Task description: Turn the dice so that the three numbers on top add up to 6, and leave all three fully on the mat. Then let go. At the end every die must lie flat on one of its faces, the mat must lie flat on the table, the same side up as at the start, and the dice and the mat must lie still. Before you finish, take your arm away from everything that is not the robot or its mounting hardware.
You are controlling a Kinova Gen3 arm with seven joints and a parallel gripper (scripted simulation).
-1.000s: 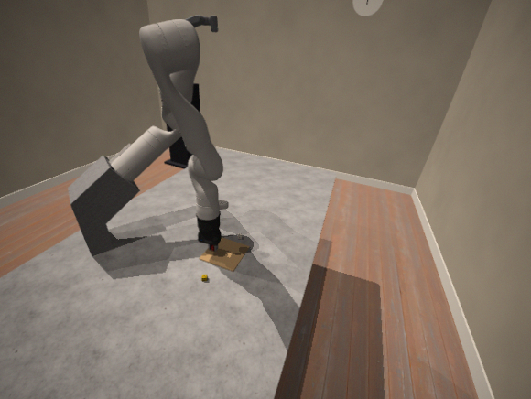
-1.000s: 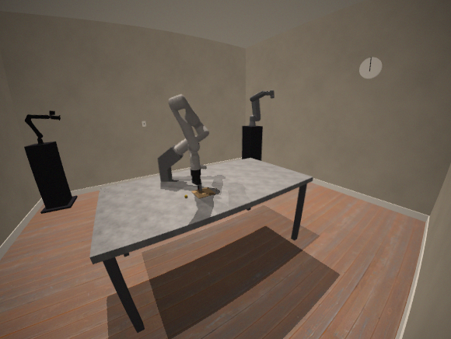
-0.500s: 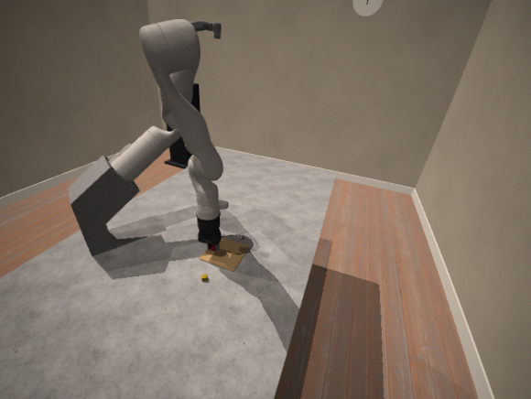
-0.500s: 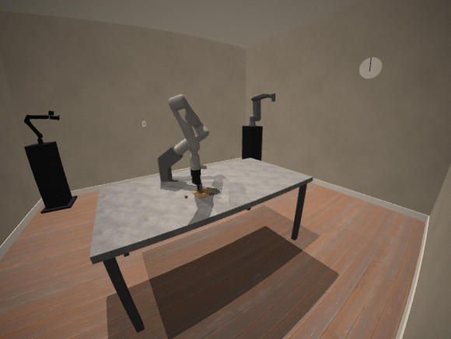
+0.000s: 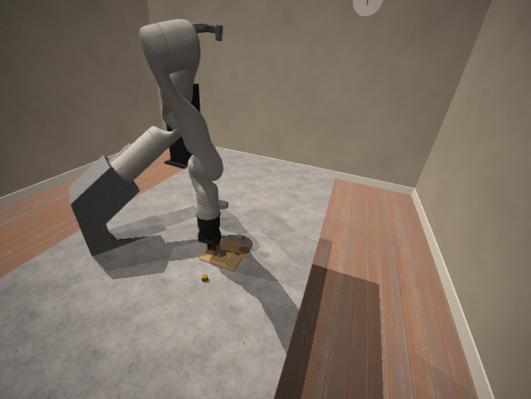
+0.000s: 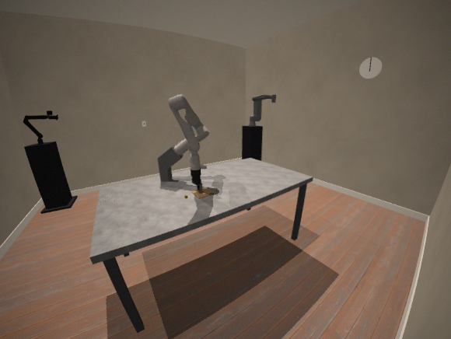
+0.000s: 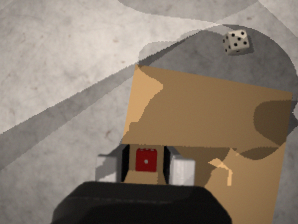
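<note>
Now: hand 10 mm above the red die. The rest, counted from my hand: tan mat 50 mm ahead, 10 mm to the left, 20 mm below; then white die 50 mm ahead, 110 mm to the left, 20 mm below; then yellow die 60 mm ahead, 130 mm to the right, 20 mm below.
</note>
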